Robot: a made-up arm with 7 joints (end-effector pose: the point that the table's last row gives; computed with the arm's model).
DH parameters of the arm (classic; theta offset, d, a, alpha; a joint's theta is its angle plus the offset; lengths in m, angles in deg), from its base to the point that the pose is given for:
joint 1: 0 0.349 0 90
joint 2: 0 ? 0 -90
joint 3: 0 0.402 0.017 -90
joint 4: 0 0.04 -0.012 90
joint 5: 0 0.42 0 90
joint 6: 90 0.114 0.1 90
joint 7: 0 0.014 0 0
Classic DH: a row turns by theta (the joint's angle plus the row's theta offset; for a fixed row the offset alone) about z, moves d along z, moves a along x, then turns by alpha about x.
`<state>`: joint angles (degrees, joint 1 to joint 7).
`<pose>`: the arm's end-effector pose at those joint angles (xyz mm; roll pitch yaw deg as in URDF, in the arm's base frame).
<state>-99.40 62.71 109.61 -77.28 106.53 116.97 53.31</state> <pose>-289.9 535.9 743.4 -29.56 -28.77 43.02</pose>
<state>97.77 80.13 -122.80 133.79 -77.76 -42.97 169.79</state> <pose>425.2 -135.7 88.6 110.42 -52.86 -74.49</pose>
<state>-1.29 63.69 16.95 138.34 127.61 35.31 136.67</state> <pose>154.0 80.7 544.7 56.84 37.35 135.76</pose>
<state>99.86 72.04 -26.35 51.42 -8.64 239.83 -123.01</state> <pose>364.9 -422.7 773.2 176.55 -31.09 -150.26</pose>
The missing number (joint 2, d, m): 0.066
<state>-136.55 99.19 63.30 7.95 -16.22 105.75 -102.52</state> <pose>492.9 664.0 225.1 -109.82 34.24 -53.38</pose>
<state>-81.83 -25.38 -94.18 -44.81 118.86 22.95 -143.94</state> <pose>265.4 -409.7 1068.4 153.83 63.80 104.70</pose>
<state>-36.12 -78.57 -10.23 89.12 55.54 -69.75 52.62</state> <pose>234.6 -284.9 -51.4 27.08 24.44 145.16</pose>
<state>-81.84 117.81 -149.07 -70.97 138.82 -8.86 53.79</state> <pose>-62.9 755.7 478.2 -40.60 -18.34 120.86</pose>
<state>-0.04 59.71 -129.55 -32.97 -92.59 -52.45 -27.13</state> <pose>-531.2 229.5 877.7 170.88 9.81 155.02</pose>
